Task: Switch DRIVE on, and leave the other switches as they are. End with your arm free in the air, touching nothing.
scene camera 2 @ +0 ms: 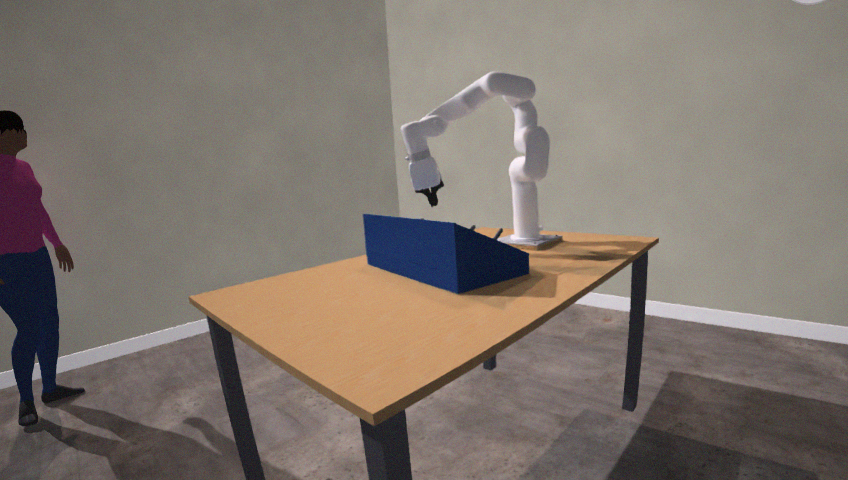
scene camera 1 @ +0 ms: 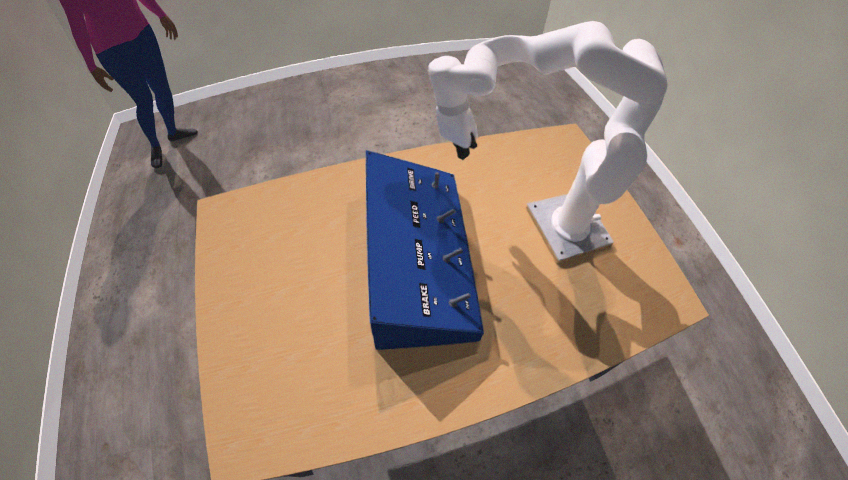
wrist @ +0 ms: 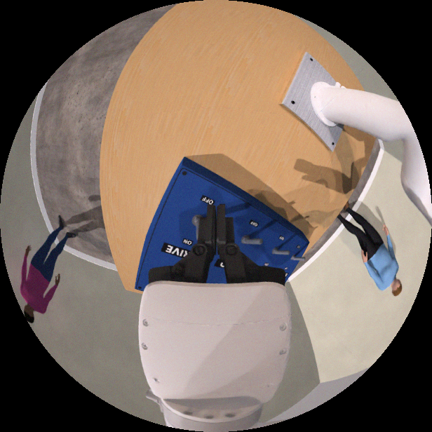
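Pixels of known places: gripper, fingertip midpoint: (scene camera 2: 434,205) (scene camera 1: 464,156); arm's base, origin of the base link: (scene camera 2: 526,238) (scene camera 1: 570,224).
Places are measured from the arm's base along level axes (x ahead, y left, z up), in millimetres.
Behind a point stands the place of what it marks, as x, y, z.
Observation:
A blue sloped switch panel (scene camera 1: 389,255) {561, 59, 132} (scene camera 2: 410,246) {605, 17, 75} (wrist: 165,215) stands on the table. Its DRIVE lever (scene camera 1: 436,180) {382, -169, 96} (wrist: 197,223) stands at a different angle from the others, tipped toward its ON side. The FEED lever (scene camera 1: 445,215) {392, -51, 90} (wrist: 251,240), the PUMP lever (scene camera 1: 452,255) {411, 68, 90} (wrist: 281,251) and the BRAKE lever (scene camera 1: 459,300) {431, 187, 90} (wrist: 297,258) lean toward their OFF labels. My gripper (scene camera 1: 462,155) {302, -188, 156} (scene camera 2: 433,204) {302, -188, 156} (wrist: 216,213) is shut and empty, in the air above the panel's DRIVE end, apart from the levers. In scene camera 2 the panel hides most of the levers.
The arm's base plate (scene camera 1: 541,215) {80, -52, 0} (wrist: 300,102) is fixed to the wooden table (scene camera 1: 273,297) {877, 21, -21} (scene camera 2: 333,333) {973, 195, -21} (wrist: 175,100) beside the panel's lower edge. A person in pink (scene camera 1: 121,29) (scene camera 2: 23,202) (wrist: 42,280) stands off the table. A person in light blue (wrist: 381,265) shows in the wrist view.

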